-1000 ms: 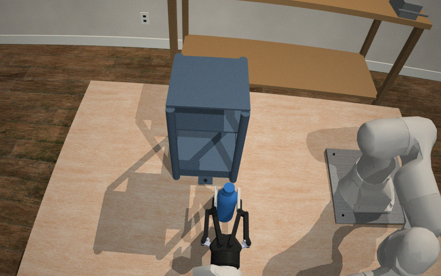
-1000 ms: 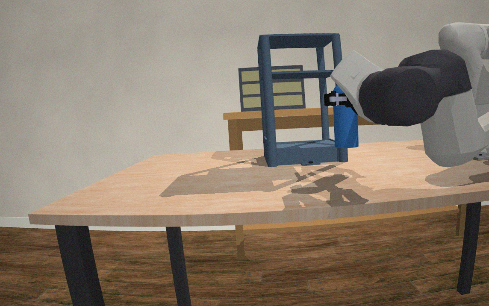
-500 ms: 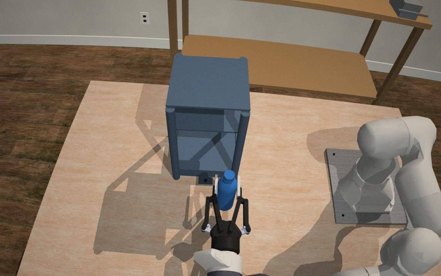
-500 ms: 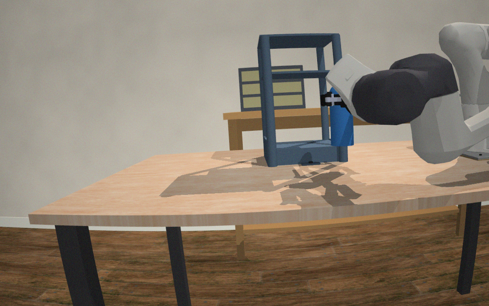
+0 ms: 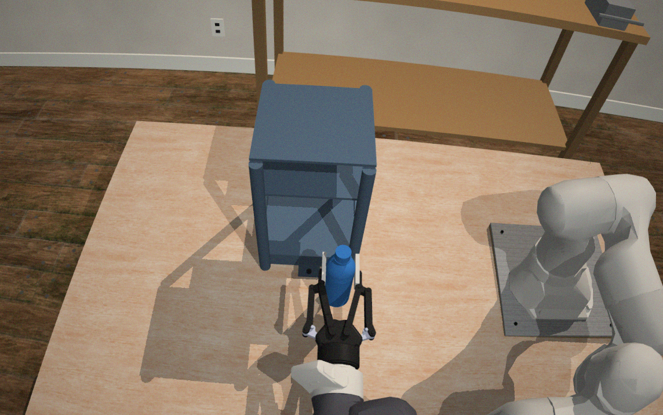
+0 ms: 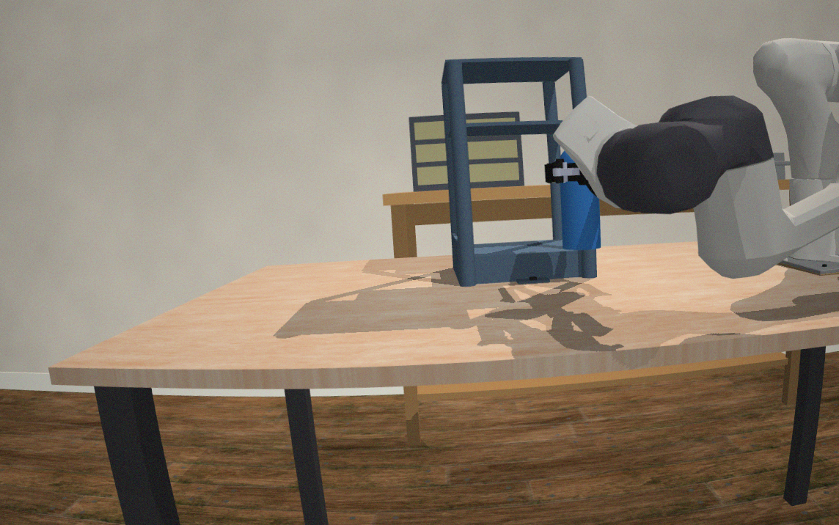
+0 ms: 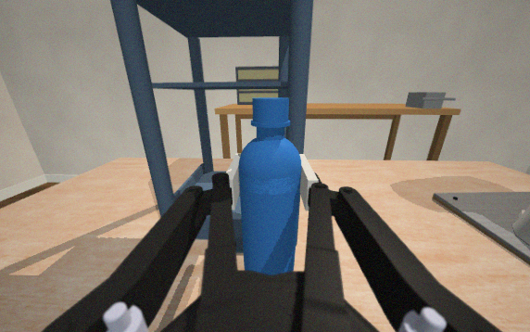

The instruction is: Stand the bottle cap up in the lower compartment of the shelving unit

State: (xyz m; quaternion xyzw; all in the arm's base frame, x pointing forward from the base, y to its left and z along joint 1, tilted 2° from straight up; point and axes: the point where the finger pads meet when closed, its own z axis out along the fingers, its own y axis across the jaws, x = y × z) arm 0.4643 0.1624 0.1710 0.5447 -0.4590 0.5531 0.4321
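My gripper is now 10 mm below the blue bottle. The rest, counted from my hand: blue shelving unit 110 mm ahead, 190 mm to the right, 10 mm above.
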